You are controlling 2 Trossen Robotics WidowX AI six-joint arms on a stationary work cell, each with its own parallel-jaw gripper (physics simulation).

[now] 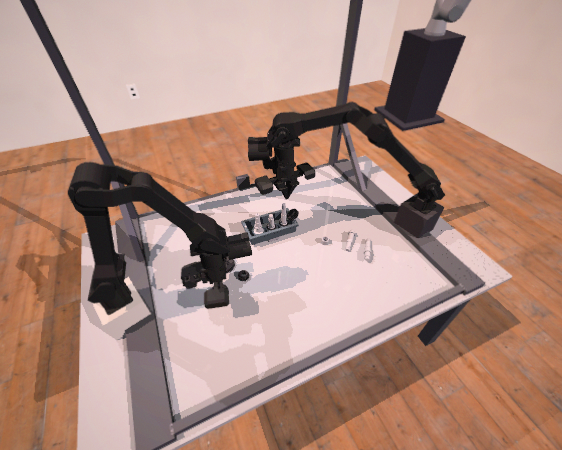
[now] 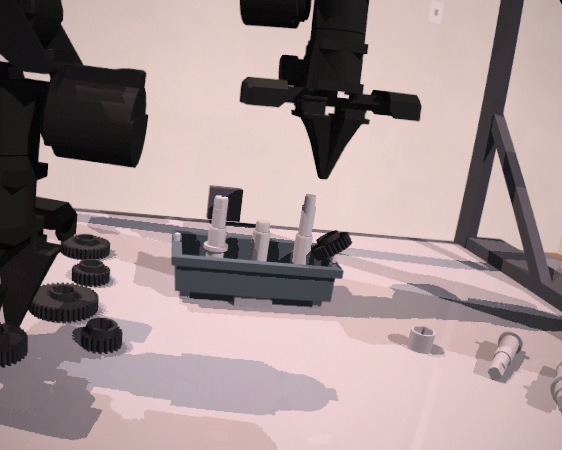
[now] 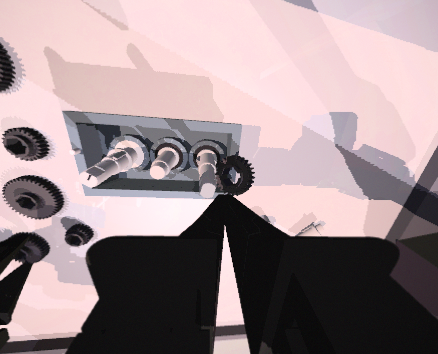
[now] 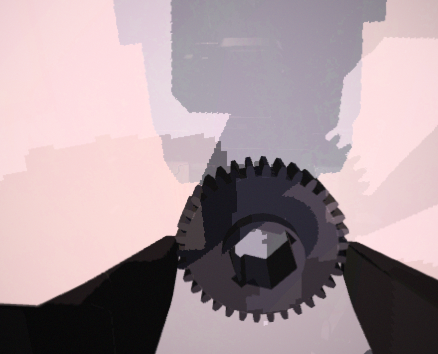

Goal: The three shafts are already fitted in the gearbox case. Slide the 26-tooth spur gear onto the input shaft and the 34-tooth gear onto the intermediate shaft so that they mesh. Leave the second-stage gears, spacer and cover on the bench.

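Places are measured from the left arm's base along level axes (x left, y back, z up), in metres.
Where they show: left gripper, between the fingertips: (image 1: 286, 198) (image 2: 322, 178) (image 3: 224, 200); right gripper, between the fingertips: (image 3: 28, 249) (image 4: 259, 250); left arm's base, origin of its link: (image 1: 422, 205); right arm's base, origin of its link: (image 1: 116, 299).
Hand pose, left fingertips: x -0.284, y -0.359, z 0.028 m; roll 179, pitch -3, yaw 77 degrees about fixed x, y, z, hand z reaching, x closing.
Observation:
Each offset is from my left fingertips to the top centre of the thing. "spot": to the spot under its first point.
The grey gearbox case {dx -0.014, dy -0.062, dz -0.077 m} (image 1: 270, 236) (image 2: 252, 279) (image 3: 147, 192) stands at the back middle of the bench with three pale shafts upright in it. The smaller 26-tooth gear {dx +0.014, dy +0.015, dz -0.051 m} (image 1: 293, 214) (image 2: 334, 243) (image 3: 241, 175) rests tilted at the case's right end, leaning beside the right-hand shaft {spot: dx +0.006, dy -0.015, dz -0.054 m} (image 2: 305, 228) (image 3: 207, 172), not seated on it. My left gripper (image 1: 287, 194) (image 2: 324, 174) (image 3: 224, 200) is shut and empty, hanging just above that shaft. My right gripper (image 1: 216, 296) (image 4: 259, 250) is shut on the larger 34-tooth gear {dx +0.095, dy -0.330, dz -0.117 m} (image 4: 210, 225), held flat, low over the bench, left of the case.
Several dark gears {dx -0.148, dy -0.226, dz -0.117 m} (image 2: 85, 246) {dx +0.089, dy -0.240, dz -0.117 m} (image 2: 101, 335) lie at the left of the bench, one (image 1: 241, 275) beside the right gripper. A small grey spacer {dx +0.141, dy +0.060, dz -0.117 m} (image 1: 325, 241) (image 2: 421, 339) and two loose pale parts {spot: dx +0.197, dy +0.115, dz -0.119 m} (image 1: 348, 241) {spot: dx +0.268, dy +0.131, dz -0.111 m} (image 1: 368, 250) lie right of the case. A dark block (image 2: 226, 201) stands behind the case.

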